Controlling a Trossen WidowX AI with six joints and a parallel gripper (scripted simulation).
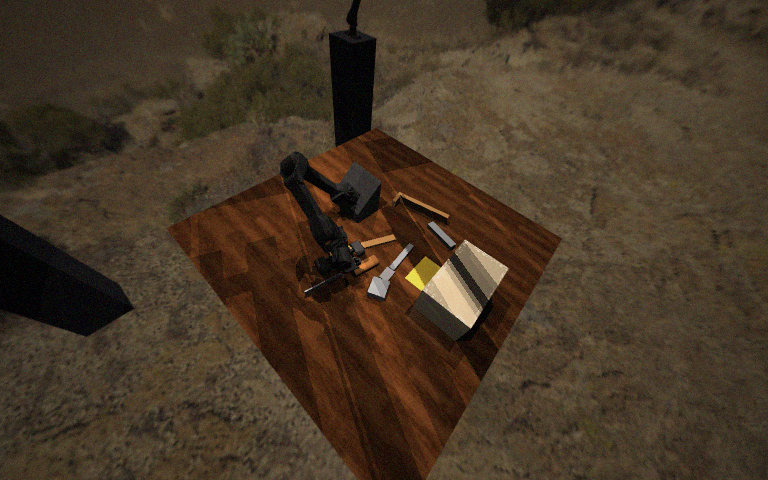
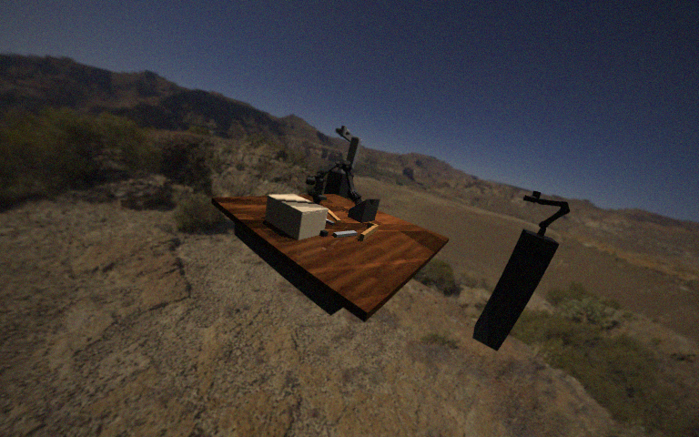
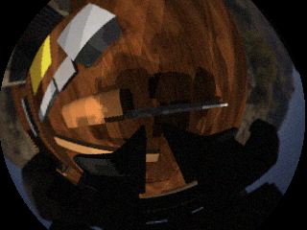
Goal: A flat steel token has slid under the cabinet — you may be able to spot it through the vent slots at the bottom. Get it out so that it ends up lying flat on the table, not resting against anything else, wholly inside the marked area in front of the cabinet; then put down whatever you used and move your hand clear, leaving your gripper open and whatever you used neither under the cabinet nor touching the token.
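The wooden stick is 2 cm behind my gripper tip, 15 cm to the left of it and 2 cm below it. Round my gripper tip: grey block (17 cm ahead, 4 cm to the left, 1 cm below); grey scraper (14 cm ahead, 17 cm to the left, 2 cm below); grey bar (19 cm ahead, 46 cm to the left, 2 cm below).
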